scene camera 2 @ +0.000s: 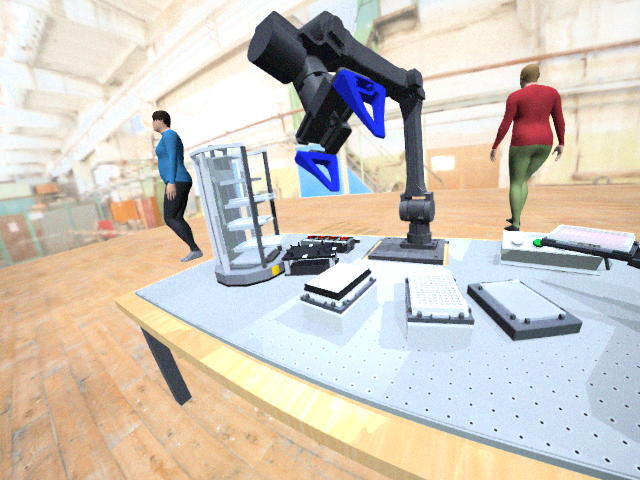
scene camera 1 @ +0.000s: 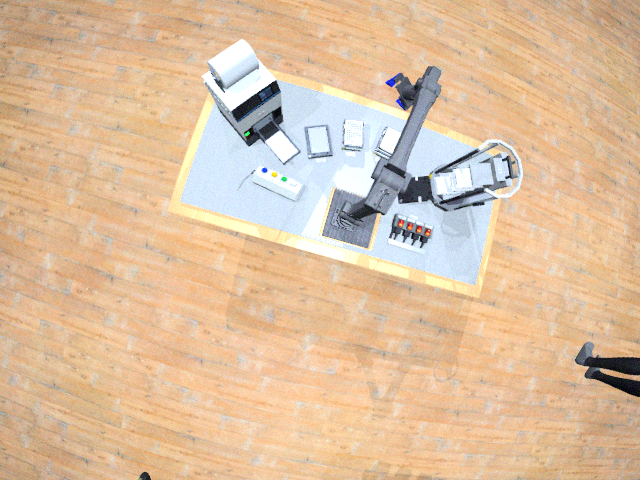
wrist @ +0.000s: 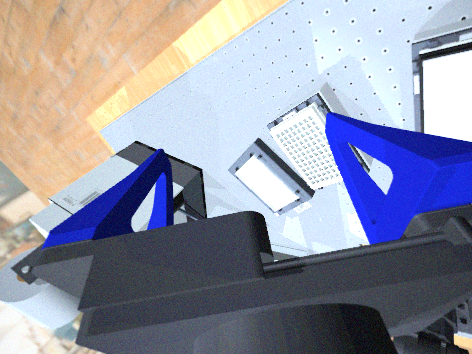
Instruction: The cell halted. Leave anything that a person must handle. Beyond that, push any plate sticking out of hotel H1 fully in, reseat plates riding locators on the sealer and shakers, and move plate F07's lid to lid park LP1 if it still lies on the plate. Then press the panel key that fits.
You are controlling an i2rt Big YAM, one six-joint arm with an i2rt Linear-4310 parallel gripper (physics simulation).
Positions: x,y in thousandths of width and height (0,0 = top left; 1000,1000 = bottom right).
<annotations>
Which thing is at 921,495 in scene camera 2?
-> A white plate.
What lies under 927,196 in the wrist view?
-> A dark-topped plate.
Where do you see a plate hotel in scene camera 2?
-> At 357,372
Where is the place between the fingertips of my gripper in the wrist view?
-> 518,394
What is my gripper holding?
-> Nothing.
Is my gripper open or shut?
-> Open.
</annotations>
